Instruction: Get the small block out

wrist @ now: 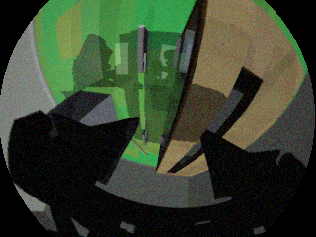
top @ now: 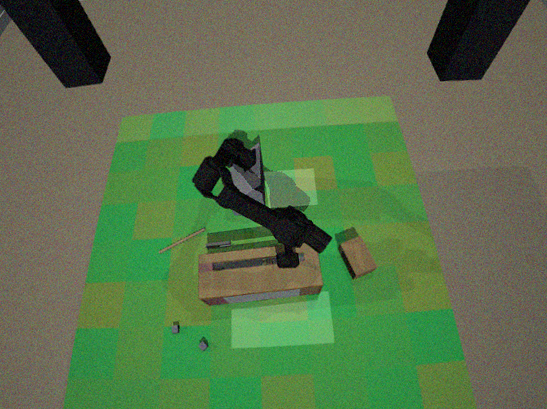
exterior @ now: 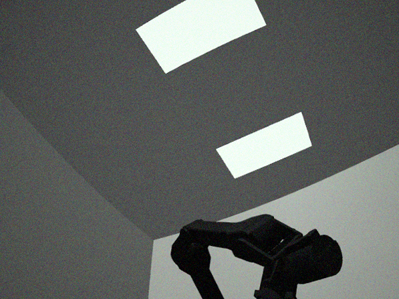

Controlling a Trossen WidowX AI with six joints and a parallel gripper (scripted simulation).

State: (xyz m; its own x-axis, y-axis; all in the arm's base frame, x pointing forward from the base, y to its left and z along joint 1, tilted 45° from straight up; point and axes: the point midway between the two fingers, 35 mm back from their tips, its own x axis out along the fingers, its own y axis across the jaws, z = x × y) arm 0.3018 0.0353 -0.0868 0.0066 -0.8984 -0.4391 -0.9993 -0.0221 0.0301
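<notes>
My gripper tip is 6 cm to the left of the wooden box, 5 cm above it and 4 cm short of it. Round my gripper tip: thin brown stick: 36 cm to the right, 11 cm below, 9 cm behind; small brown box: 27 cm to the left, 9 cm below, 3 cm ahead.
</notes>
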